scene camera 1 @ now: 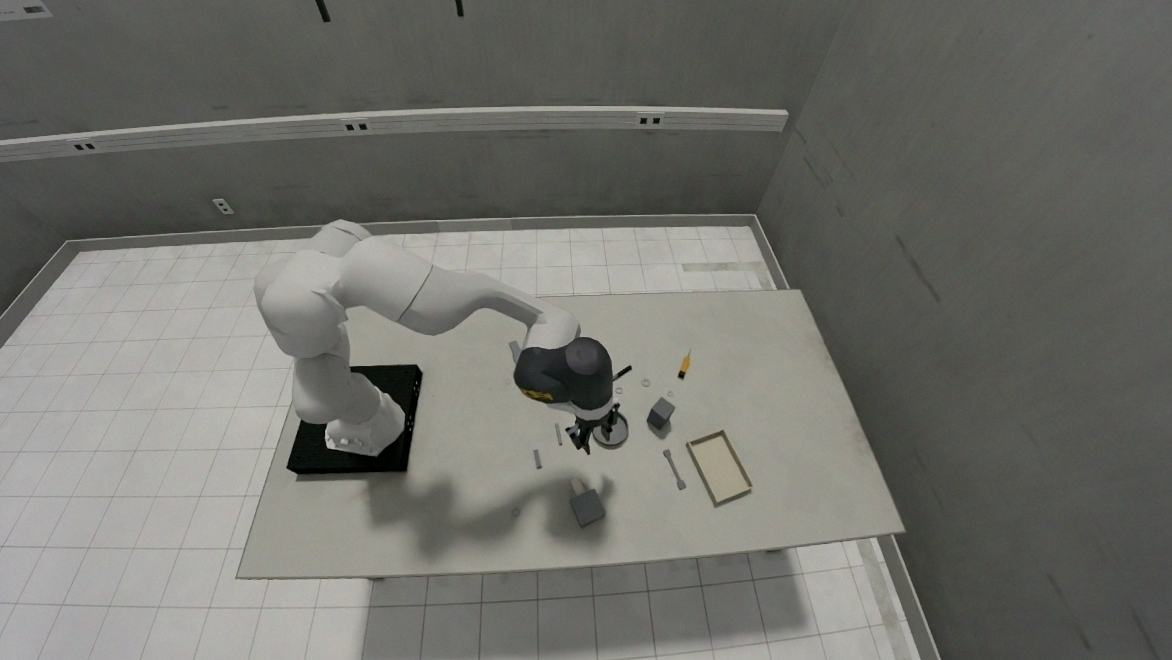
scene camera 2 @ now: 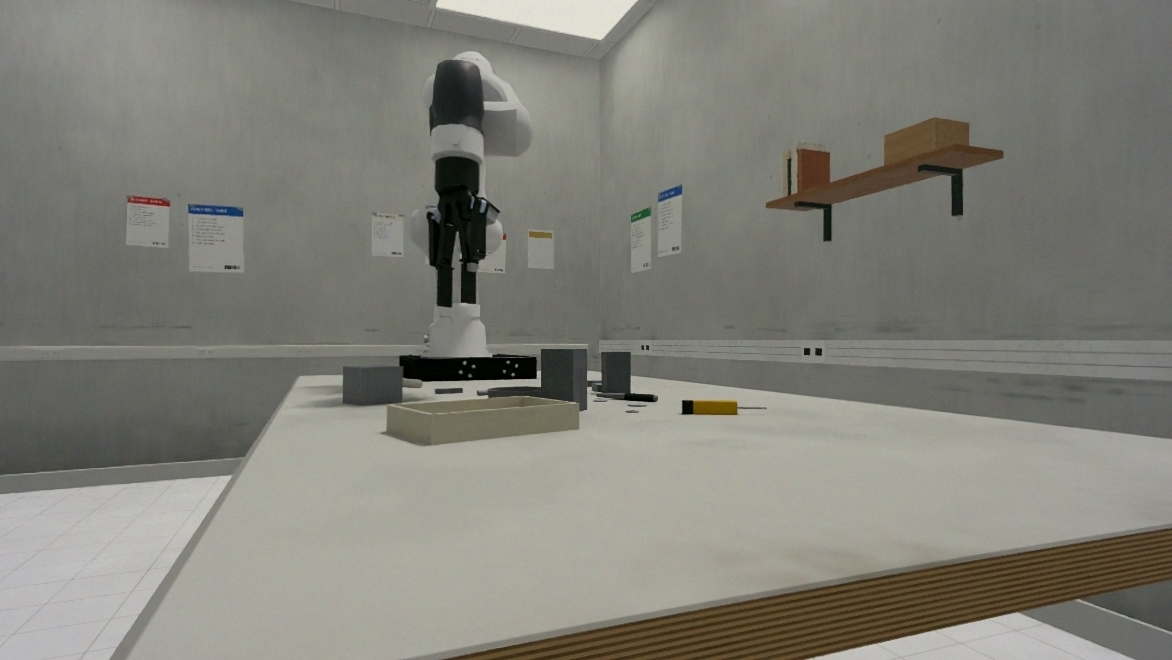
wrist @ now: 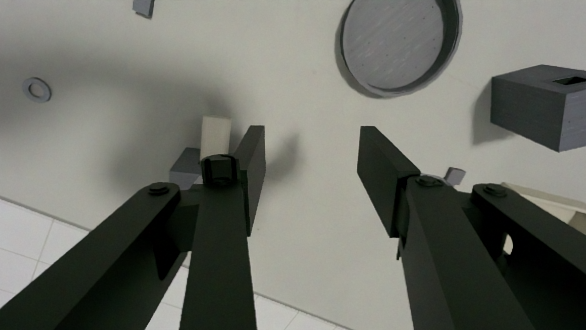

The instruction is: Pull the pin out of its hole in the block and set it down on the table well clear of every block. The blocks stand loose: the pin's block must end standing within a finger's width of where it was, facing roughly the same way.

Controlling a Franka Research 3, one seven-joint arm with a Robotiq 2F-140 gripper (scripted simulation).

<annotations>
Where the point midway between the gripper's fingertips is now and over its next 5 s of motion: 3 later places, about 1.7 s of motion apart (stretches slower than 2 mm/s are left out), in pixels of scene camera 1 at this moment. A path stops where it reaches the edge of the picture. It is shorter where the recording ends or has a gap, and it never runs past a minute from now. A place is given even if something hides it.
The gripper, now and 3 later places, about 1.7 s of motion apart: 596, 443; 584, 452; 573, 454; 574, 450
</annotations>
